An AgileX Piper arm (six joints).
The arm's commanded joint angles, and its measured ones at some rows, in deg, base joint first. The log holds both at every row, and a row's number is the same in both.
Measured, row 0: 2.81, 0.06, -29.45, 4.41, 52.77, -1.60
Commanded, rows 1 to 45: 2.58, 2.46, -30.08, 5.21, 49.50, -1.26; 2.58, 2.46, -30.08, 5.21, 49.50, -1.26; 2.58, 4.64, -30.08, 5.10, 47.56, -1.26; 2.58, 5.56, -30.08, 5.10, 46.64, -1.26; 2.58, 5.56, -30.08, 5.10, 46.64, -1.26; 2.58, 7.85, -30.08, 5.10, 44.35, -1.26; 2.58, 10.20, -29.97, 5.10, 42.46, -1.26; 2.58, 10.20, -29.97, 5.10, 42.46, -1.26; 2.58, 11.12, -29.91, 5.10, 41.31, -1.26; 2.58, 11.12, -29.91, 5.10, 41.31, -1.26; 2.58, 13.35, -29.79, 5.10, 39.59, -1.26; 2.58, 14.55, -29.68, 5.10, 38.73, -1.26; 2.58, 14.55, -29.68, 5.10, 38.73, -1.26; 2.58, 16.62, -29.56, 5.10, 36.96, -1.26; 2.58, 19.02, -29.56, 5.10, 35.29, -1.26; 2.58, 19.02, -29.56, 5.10, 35.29, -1.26; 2.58, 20.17, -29.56, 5.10, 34.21, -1.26; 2.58, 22.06, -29.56, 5.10, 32.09, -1.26; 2.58, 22.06, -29.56, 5.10, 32.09, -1.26; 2.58, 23.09, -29.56, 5.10, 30.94, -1.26; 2.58, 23.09, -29.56, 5.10, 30.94, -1.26; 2.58, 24.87, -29.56, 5.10, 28.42, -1.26; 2.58, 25.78, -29.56, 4.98, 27.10, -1.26; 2.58, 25.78, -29.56, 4.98, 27.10, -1.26; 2.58, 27.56, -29.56, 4.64, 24.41, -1.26; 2.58, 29.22, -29.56, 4.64, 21.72, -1.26; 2.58, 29.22, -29.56, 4.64, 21.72, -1.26; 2.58, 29.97, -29.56, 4.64, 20.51, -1.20; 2.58, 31.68, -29.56, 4.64, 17.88, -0.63; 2.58, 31.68, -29.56, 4.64, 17.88, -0.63; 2.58, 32.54, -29.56, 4.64, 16.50, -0.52; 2.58, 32.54, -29.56, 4.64, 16.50, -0.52; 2.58, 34.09, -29.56, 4.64, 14.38, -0.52; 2.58, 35.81, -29.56, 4.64, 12.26, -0.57; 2.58, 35.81, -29.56, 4.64, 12.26, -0.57; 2.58, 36.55, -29.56, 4.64, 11.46, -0.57; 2.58, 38.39, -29.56, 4.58, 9.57, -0.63; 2.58, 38.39, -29.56, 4.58, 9.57, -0.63; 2.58, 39.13, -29.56, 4.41, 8.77, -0.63; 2.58, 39.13, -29.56, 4.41, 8.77, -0.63; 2.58, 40.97, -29.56, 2.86, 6.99, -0.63; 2.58, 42.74, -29.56, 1.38, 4.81, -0.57; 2.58, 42.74, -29.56, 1.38, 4.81, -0.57; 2.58, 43.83, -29.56, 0.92, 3.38, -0.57; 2.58, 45.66, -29.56, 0.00, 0.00, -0.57
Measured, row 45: 2.81, 43.60, -29.62, 1.66, 4.98, -1.09
